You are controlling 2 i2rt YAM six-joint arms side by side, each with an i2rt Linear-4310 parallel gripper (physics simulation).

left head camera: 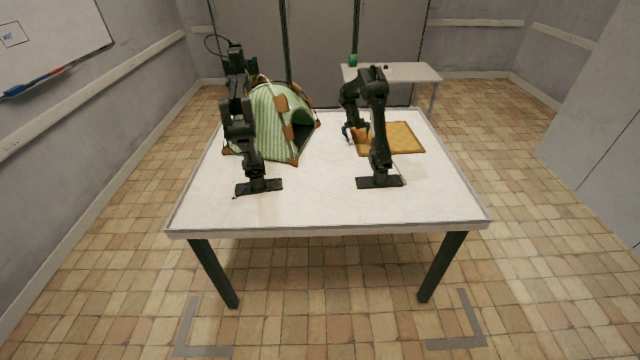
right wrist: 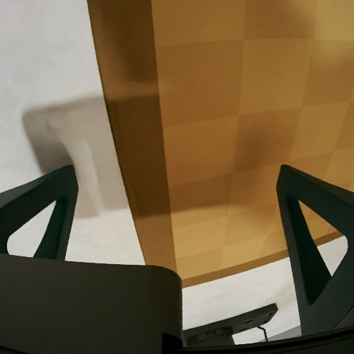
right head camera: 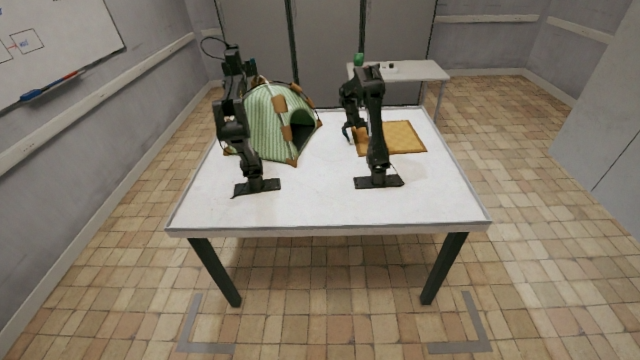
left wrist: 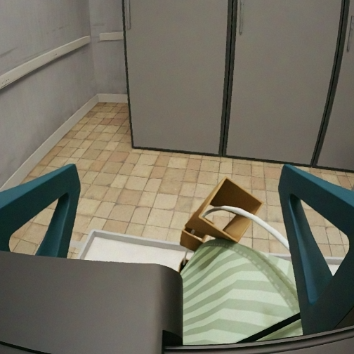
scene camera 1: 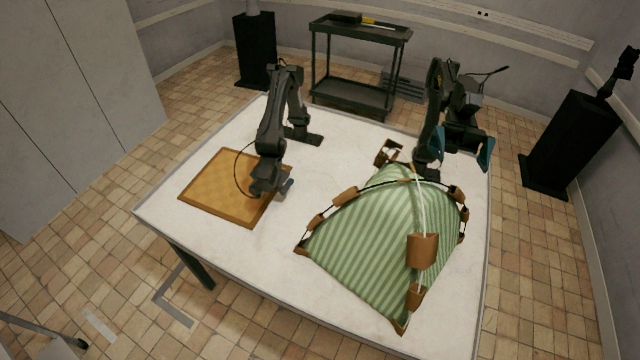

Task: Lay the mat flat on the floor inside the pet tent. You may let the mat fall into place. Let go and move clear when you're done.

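The orange checked mat (left head camera: 407, 137) (right head camera: 407, 137) (scene camera 1: 215, 185) (right wrist: 210, 140) lies flat on the table, outside the tent. The green striped tent (left head camera: 270, 125) (right head camera: 267, 120) (scene camera 1: 375, 240) (left wrist: 235, 290) stands upright, its dark opening (left head camera: 304, 134) facing the mat's side. My right gripper (scene camera 1: 272, 192) (right wrist: 176, 176) is open and points down above the mat's tent-side border, which runs between the fingers' line of view; it holds nothing. My left gripper (scene camera 1: 462, 165) (left wrist: 179, 175) is open and empty, high beside the tent. The tent's inner floor is mostly hidden.
Both arm bases stand on the white rimmed table (left head camera: 320, 205) (right head camera: 320, 205). Brown patches and thin poles stick out around the tent. A small side table (left head camera: 412, 73) stands behind at the right. In scene camera 1, a dark cart (scene camera 1: 395, 35) and black pedestals (scene camera 1: 256, 45) (scene camera 1: 565, 145) stand behind.
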